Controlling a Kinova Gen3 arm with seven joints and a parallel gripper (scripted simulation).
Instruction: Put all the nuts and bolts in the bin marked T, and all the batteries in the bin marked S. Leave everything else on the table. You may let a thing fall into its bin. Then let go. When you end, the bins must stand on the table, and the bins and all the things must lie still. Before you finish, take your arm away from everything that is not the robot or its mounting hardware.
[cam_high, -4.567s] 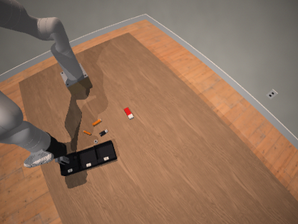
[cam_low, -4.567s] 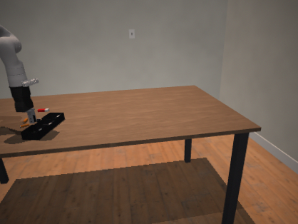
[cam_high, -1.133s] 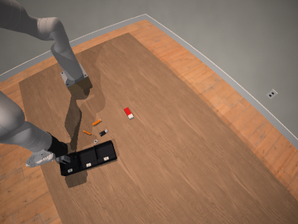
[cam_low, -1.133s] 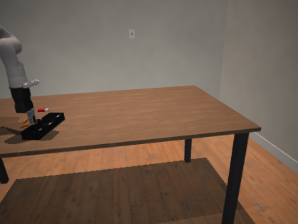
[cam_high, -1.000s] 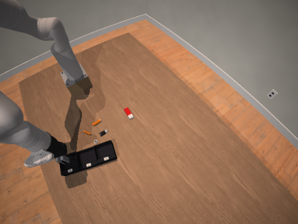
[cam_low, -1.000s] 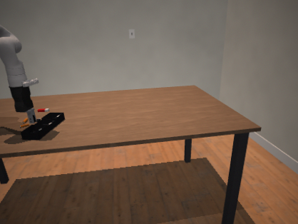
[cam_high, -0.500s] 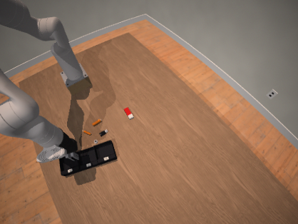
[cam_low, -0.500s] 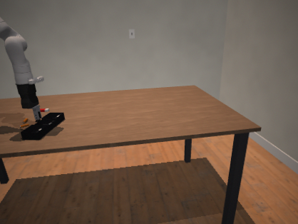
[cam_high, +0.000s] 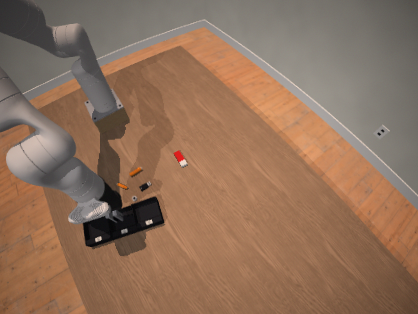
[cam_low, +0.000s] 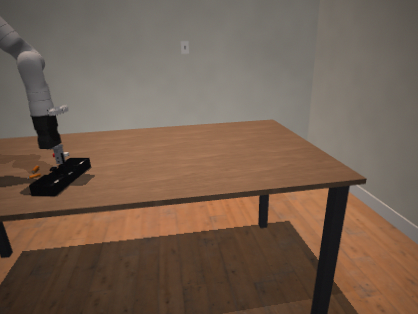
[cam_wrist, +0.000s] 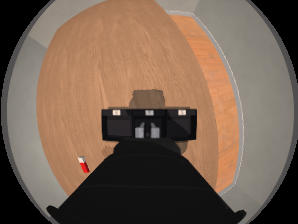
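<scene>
Now: hand 7 cm above the black bin row. Round my hand: grey nut: 7 cm behind, 5 cm to the left, 8 cm below; red block: 13 cm behind, 26 cm to the left, 8 cm below; black piece: 9 cm behind, 11 cm to the left, 8 cm below.
</scene>
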